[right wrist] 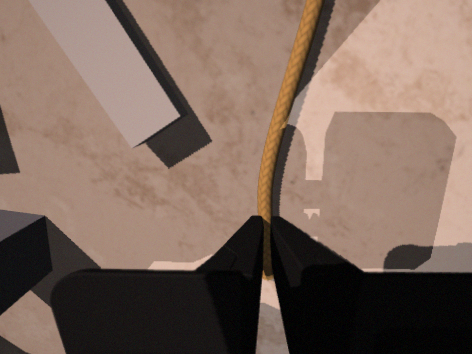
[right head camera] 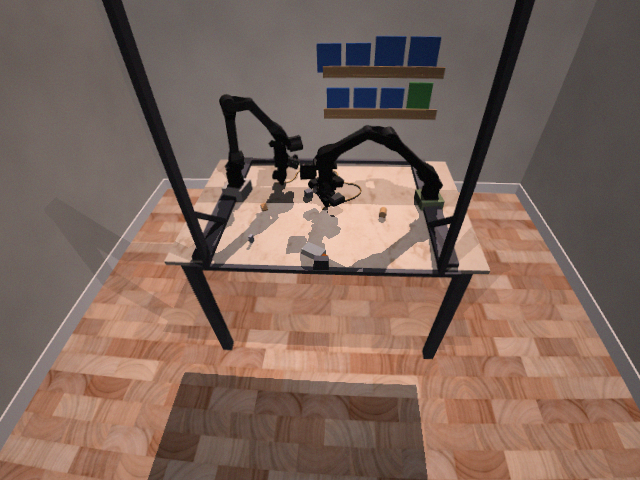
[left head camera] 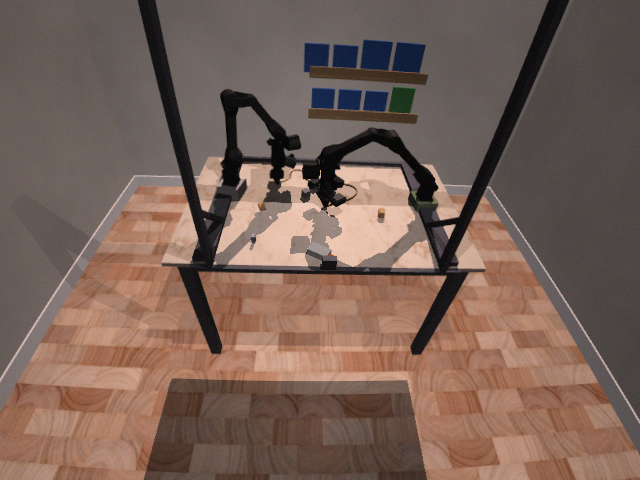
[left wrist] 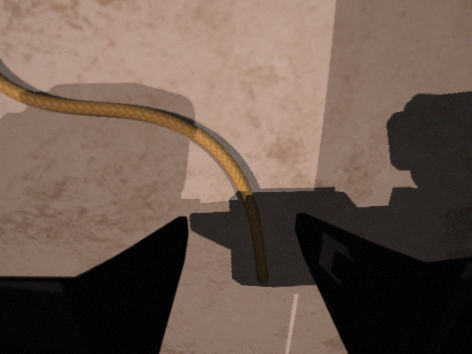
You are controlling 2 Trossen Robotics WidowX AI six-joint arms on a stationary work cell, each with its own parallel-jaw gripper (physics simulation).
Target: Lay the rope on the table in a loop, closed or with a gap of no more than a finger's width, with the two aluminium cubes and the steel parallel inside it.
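Frame: origin at the left arm's base, x ahead, y left, z up, level; millimetres.
Seen in the pictures: left gripper, fingertip midpoint: (right head camera: 283,182) (left head camera: 278,181) (left wrist: 242,223); right gripper, fingertip midpoint: (right wrist: 265,226) (right head camera: 326,206) (left head camera: 325,206); left arm's base, origin of the base link: (right head camera: 236,183) (left head camera: 231,181); right arm's base, origin of the base link: (right head camera: 429,195) (left head camera: 424,197).
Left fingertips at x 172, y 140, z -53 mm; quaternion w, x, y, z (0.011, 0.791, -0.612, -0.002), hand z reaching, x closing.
Offsets run from my left fingertips to a thing's top centre.
The tan braided rope (left head camera: 356,192) (right head camera: 360,191) (left wrist: 165,119) (right wrist: 290,90) curves along the back of the table. My right gripper (left head camera: 325,207) (right head camera: 325,207) (right wrist: 265,226) is shut on one rope end. My left gripper (left head camera: 277,181) (right head camera: 281,181) (left wrist: 242,223) is open; the other rope end shows between its fingers in the left wrist view. The steel parallel @(45 mm right, 253 mm ahead, 8 mm up) (right wrist: 105,75) lies left of the rope in the right wrist view. One aluminium cube @(72 mm right, 157 mm ahead, 26 mm up) (left head camera: 305,194) (right head camera: 308,192) (right wrist: 22,260) is beside my right gripper. I cannot make out the second cube; the right arm hides part of the rope.
An orange cylinder @(116 mm right, 506 mm ahead, 26 mm up) (left head camera: 381,212) (right head camera: 382,211) stands at the right. A small orange piece @(207 mm right, 5 mm back, 4 mm up) (left head camera: 262,205) (right head camera: 263,206) and a small grey item @(419 mm right, 39 mm ahead, 29 mm up) (left head camera: 253,237) (right head camera: 251,238) lie at the left. A pale block @(420 mm right, 307 mm ahead, 24 mm up) (left head camera: 318,251) (right head camera: 313,250) and a black block @(476 mm right, 347 mm ahead, 54 mm up) (left head camera: 328,262) (right head camera: 321,262) are at the front edge.
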